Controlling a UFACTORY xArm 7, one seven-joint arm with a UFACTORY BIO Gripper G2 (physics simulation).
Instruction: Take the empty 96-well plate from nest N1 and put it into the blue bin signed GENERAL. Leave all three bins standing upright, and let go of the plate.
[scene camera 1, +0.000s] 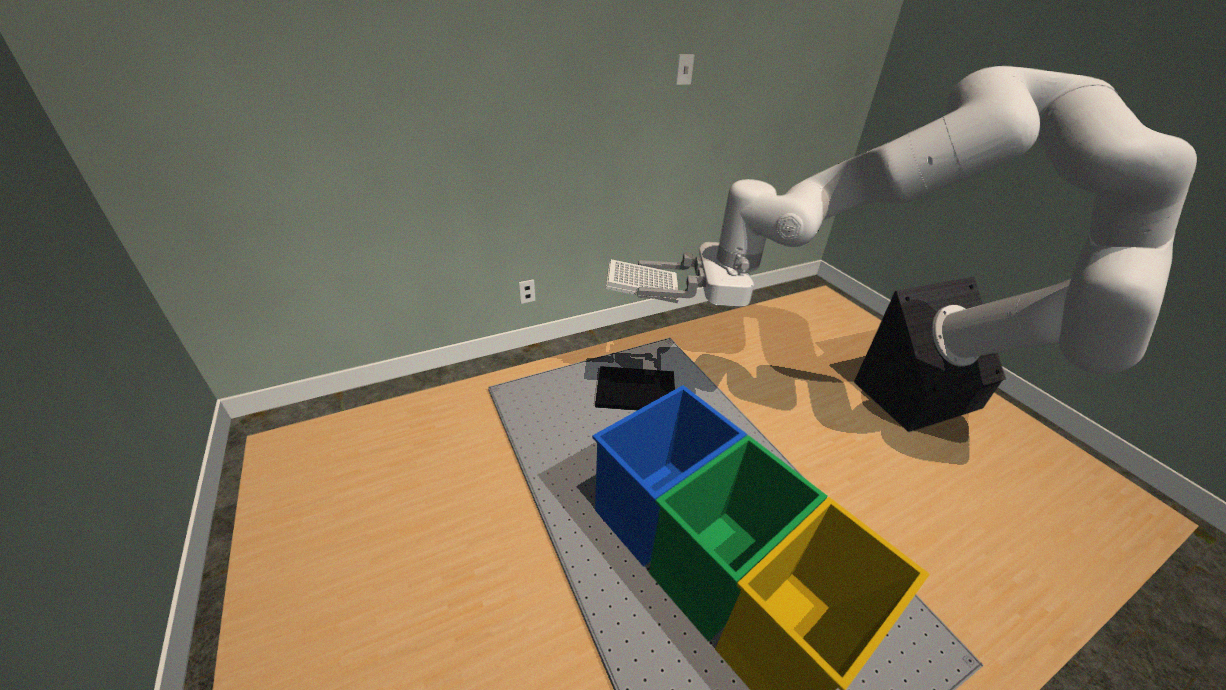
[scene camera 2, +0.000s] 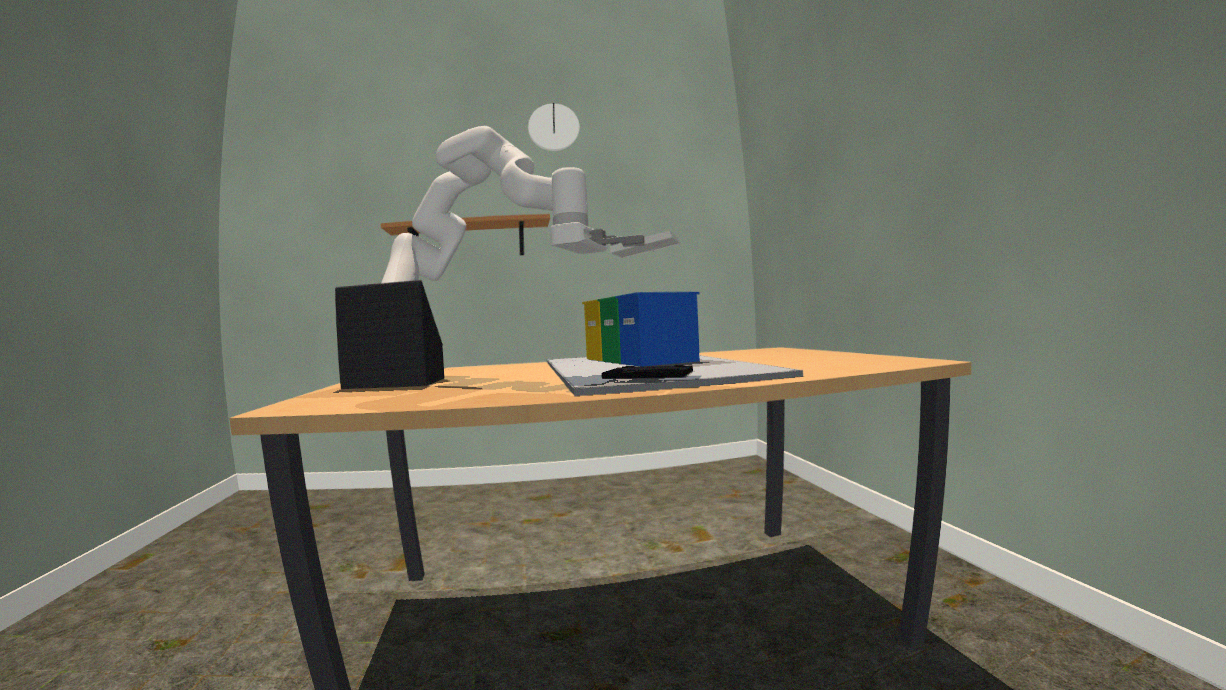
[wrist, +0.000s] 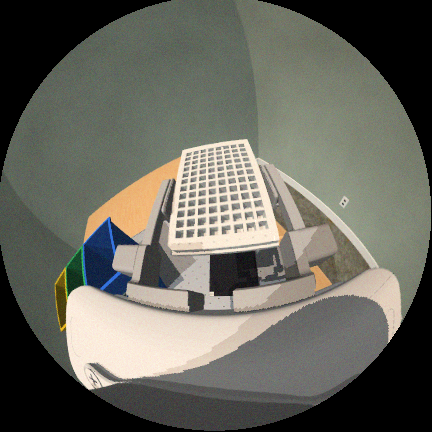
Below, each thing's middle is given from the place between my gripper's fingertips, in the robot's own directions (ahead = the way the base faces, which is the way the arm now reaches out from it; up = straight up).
Right now the white 96-well plate (scene camera 1: 624, 277) is 1 cm behind my hand. From my hand the other things lie so: blue bin (scene camera 1: 639, 458) 29 cm to the left, 18 cm below, 4 cm ahead; green bin (scene camera 1: 714, 527) 41 cm to the left, 18 cm below, 1 cm behind; black nest (scene camera 1: 632, 389) 26 cm below, 1 cm to the left, 1 cm behind.
